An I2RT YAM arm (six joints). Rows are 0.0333 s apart.
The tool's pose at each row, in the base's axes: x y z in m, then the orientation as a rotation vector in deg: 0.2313, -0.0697, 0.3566, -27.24, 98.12, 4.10; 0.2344, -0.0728, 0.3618, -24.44, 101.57, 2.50; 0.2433, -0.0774, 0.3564, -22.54, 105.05, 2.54; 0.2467, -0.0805, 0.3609, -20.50, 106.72, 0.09; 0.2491, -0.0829, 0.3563, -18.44, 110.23, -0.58; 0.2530, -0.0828, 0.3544, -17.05, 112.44, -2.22; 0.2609, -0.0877, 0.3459, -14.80, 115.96, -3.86; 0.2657, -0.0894, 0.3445, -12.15, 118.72, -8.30; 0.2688, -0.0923, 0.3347, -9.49, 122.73, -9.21; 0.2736, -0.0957, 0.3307, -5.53, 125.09, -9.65; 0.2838, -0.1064, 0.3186, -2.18, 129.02, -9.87; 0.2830, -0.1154, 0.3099, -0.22, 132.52, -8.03
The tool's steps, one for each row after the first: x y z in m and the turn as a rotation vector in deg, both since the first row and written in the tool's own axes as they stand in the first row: -0.0045, -0.0050, 0.0009, 2.35, 3.23, 1.61; 0.0008, -0.0112, 0.0088, 3.06, 6.36, 3.52; -0.0030, -0.0162, 0.0101, 5.61, 8.18, 3.81; 0.0017, -0.0182, 0.0125, 6.79, 11.50, 5.42; 0.0030, -0.0191, 0.0166, 8.33, 13.82, 5.82; 0.0115, -0.0245, 0.0241, 10.14, 17.37, 7.00; 0.0128, -0.0274, 0.0284, 13.95, 20.75, 6.81; 0.0225, -0.0290, 0.0324, 15.33, 24.70, 8.69; 0.0267, -0.0329, 0.0366, 17.33, 26.92, 11.31; 0.0399, -0.0437, 0.0452, 18.55, 30.72, 13.89; 0.0508, -0.0497, 0.0435, 17.83, 33.74, 16.55
